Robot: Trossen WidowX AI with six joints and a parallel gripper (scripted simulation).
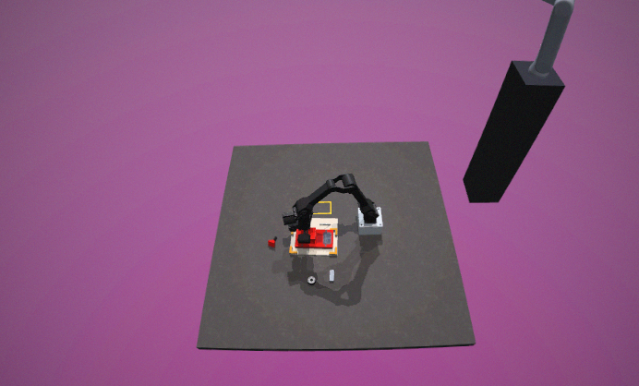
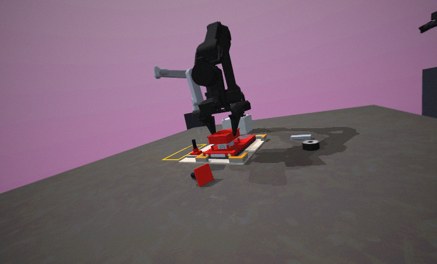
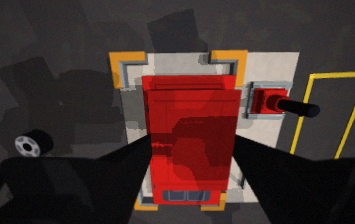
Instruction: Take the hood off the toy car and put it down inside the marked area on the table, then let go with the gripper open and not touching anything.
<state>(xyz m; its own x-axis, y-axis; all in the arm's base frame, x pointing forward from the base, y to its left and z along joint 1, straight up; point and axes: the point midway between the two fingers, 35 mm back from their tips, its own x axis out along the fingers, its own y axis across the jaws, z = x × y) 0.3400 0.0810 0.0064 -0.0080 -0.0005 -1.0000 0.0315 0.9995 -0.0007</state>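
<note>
Right now the grey engine block is 30 mm below my gripper tip. Also, from my gripper tip: black wheel: 30 mm behind, 240 mm to the left, 50 mm below; then red hood: 10 mm above.
</note>
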